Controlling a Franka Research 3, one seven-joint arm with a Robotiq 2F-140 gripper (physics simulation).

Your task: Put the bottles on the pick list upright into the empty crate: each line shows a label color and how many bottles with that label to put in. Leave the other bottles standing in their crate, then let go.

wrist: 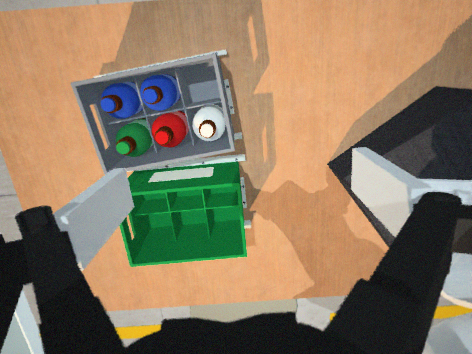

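Note:
A grey crate (200, 149) holds two blue bottles (120, 101) (160, 93) in its back row, and a green bottle (133, 139), a red bottle (170, 130) and a white bottle (208, 123) in its front row. The bottles stand upright with their caps on top. The back right compartment holds no bottle. The green crate (187, 260) in front of it has empty compartments. A pale card (181, 174) lies along its back wall; no writing on it is readable. My gripper (238, 178) is open and empty, high above the table, with its left finger overlapping the green crate's left edge in view.
A black box-like block (385, 137) stands on the wooden table (320, 45) at the right, partly behind my right finger. Pale brackets (243, 192) stick out at the crates' right sides. The table's front edge and a yellow floor line (140, 332) show near the bottom.

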